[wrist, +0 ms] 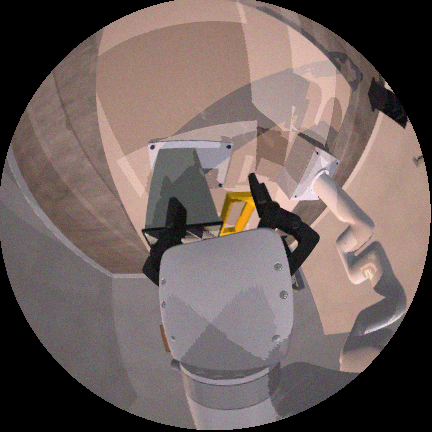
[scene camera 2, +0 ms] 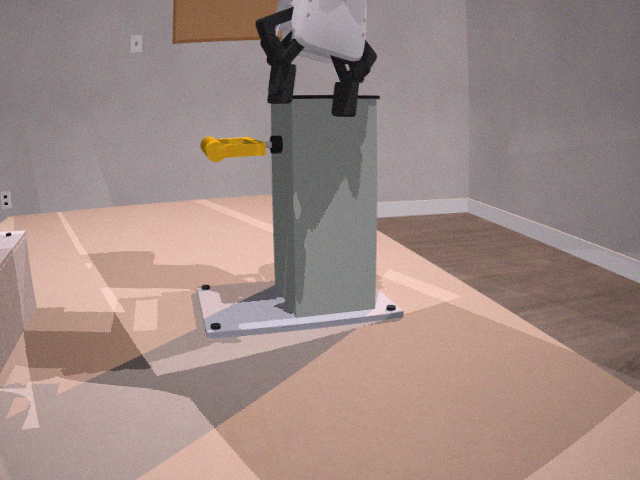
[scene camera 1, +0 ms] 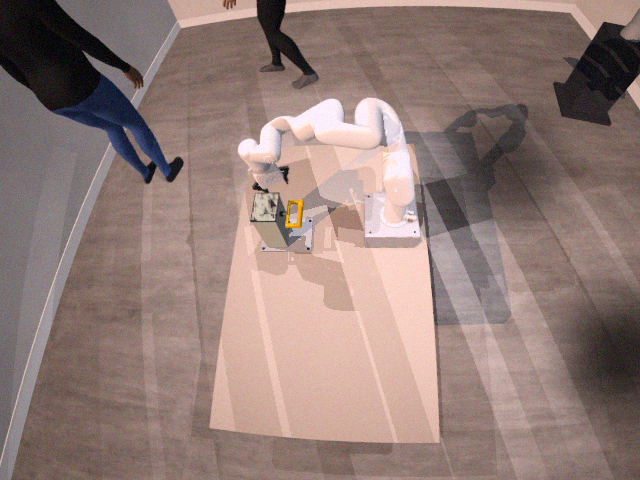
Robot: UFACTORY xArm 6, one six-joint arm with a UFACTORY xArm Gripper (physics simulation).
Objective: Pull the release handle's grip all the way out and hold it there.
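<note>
The release handle's yellow loop grip (scene camera 1: 299,213) (scene camera 2: 235,148) (wrist: 244,216) sticks out sideways from a black collar (scene camera 2: 276,144) high on a grey-green post (scene camera 1: 272,233) (scene camera 2: 333,206) (wrist: 175,187). A short grey rod shows between grip and collar in scene view 2. My gripper (scene camera 1: 271,184) (scene camera 2: 312,106) (wrist: 213,192) is open and empty, fingers pointing down. It is beside the post's upper end, on the side facing scene camera 2, with its fingertips around the height of the post's top. The grip is apart from the fingers, lower and to the left in scene view 2.
The post stands on a bolted plate (scene camera 1: 308,242) (scene camera 2: 248,316) (wrist: 215,148) on the pale table (scene camera 1: 325,372). The robot's base block (scene camera 1: 391,240) stands on the grip's side of the post. Two people (scene camera 1: 82,98) (scene camera 1: 284,46) stand on the floor beyond the table.
</note>
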